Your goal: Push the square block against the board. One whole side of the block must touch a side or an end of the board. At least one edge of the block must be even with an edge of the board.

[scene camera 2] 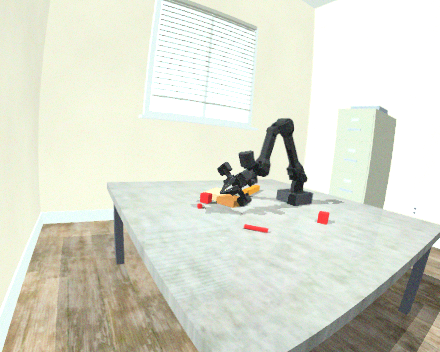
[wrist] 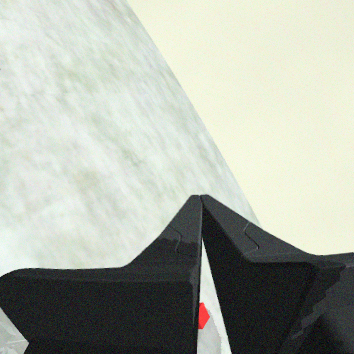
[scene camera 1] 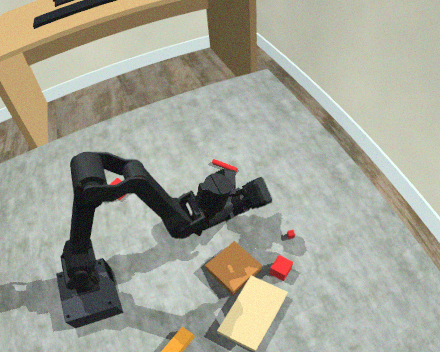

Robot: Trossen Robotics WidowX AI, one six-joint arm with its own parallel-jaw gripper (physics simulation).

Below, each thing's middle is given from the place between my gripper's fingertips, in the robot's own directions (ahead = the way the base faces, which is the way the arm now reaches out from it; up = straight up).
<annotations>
The square block (scene camera 1: 232, 268) lies 140 mm to the right of my hand, 140 mm behind it and 70 mm below it. The rest, counted from my hand: pale tan board (scene camera 1: 251, 315) 270 mm to the right, 140 mm behind, 70 mm below.
</annotations>
